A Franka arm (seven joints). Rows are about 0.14 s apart.
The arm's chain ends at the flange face. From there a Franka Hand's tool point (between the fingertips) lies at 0.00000 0.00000 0.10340 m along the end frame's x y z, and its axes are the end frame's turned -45 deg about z.
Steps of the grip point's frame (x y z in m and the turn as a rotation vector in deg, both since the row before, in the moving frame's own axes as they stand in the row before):
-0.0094 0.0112 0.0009 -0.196 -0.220 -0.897
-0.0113 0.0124 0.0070 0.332 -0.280 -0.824
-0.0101 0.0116 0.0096 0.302 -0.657 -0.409
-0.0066 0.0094 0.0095 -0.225 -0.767 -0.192
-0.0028 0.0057 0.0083 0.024 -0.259 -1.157
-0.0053 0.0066 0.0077 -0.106 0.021 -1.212
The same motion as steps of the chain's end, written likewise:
0.0013 0.0140 0.0009 -0.294 -0.017 -0.897
0.0016 0.0168 0.0070 0.037 -0.433 -0.824
0.0023 0.0149 0.0096 -0.251 -0.678 -0.409
0.0027 0.0100 0.0095 -0.701 -0.383 -0.192
0.0024 0.0057 0.0083 -0.166 -0.200 -1.157
0.0008 0.0083 0.0077 -0.060 0.090 -1.212

